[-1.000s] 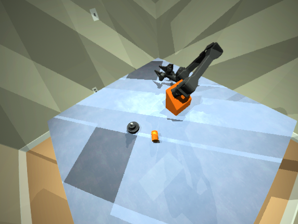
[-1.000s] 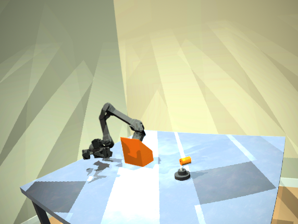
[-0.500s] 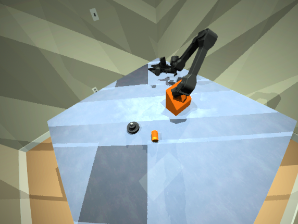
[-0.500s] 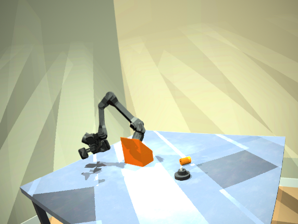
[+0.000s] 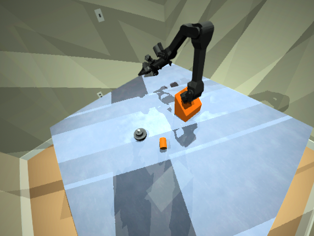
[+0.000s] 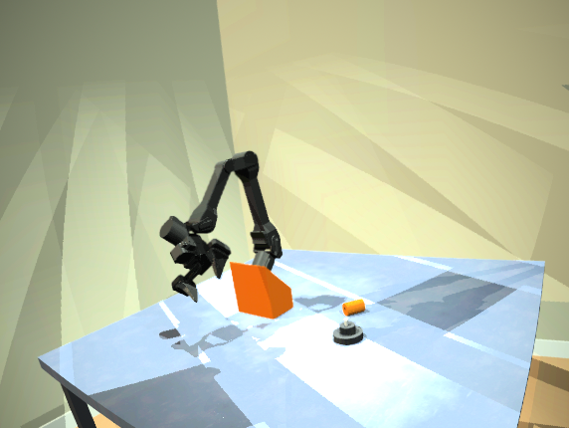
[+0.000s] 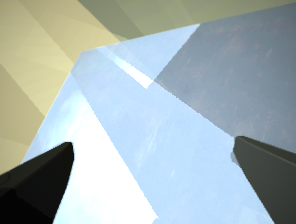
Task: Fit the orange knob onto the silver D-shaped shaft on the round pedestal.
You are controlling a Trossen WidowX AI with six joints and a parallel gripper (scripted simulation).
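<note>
The orange knob is 43 cm to the left of my gripper tip, 19 cm below it and 15 cm ahead of it. The rest, counted from my gripper tip: round pedestal: 27 cm to the left, 22 cm ahead, 18 cm below.
</note>
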